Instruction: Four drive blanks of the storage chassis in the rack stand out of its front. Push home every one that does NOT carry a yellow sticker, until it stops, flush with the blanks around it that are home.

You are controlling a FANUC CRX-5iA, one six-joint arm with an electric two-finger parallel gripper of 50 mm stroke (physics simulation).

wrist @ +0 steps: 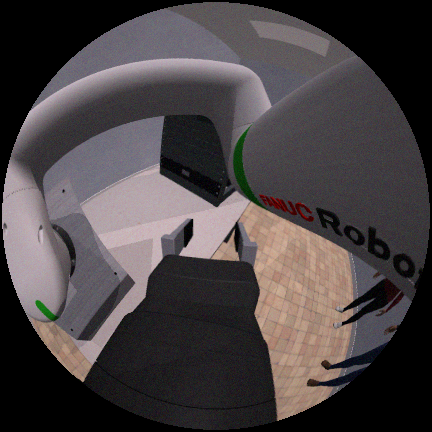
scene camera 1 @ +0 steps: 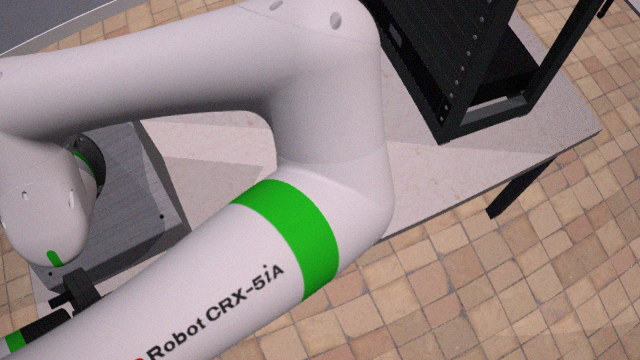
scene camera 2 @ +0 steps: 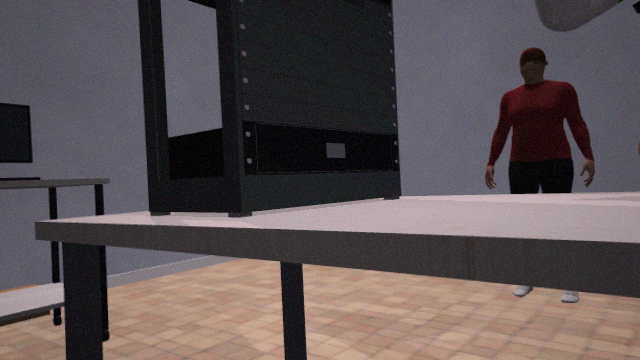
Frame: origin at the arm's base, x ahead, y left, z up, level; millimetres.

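Seen in the pictures: gripper, between the fingertips: [wrist: 213, 228].
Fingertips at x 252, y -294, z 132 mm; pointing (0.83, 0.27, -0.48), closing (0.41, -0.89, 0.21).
A point is followed by its place in that frame.
The black rack [scene camera 1: 561, 57] {y -141, x 998, z 1 mm} [scene camera 2: 230, 100] {y 374, x 768, z -53 mm} [wrist: 190, 185] {y 69, x 740, z -199 mm} stands upright on the table. Low in its front is a black unit [scene camera 2: 290, 150] {y 256, x 747, z -134 mm} with a pale label, below dark panels [scene camera 2: 320, 75] {y 161, x 742, z 17 mm} [wrist: 192, 142] {y 105, x 739, z 62 mm}. I cannot make out the storage chassis, its drive blanks or any yellow sticker; the rack's upper part is cut off in both scene views and partly hidden by the arm in the wrist view. My gripper [wrist: 213, 228] {y -294, x 252, z 132 mm} is open with nothing between its fingers. It is well away from the rack, which shows beyond the fingers.
The table [scene camera 1: 475, 175] {y -228, x 780, z -246 mm} [scene camera 2: 450, 215] {y 308, x 429, z -246 mm} [wrist: 130, 195] {y 306, x 457, z -246 mm} bears the rack and the grey base block [scene camera 1: 125, 175] {y -31, x 98, z -47 mm} [wrist: 95, 260] {y -55, x 103, z -77 mm} of the arm. The arm's bent links cross between gripper and rack in the wrist view. A person in red [scene camera 2: 537, 125] stands behind the table; a side table [scene camera 2: 50, 183] is at left.
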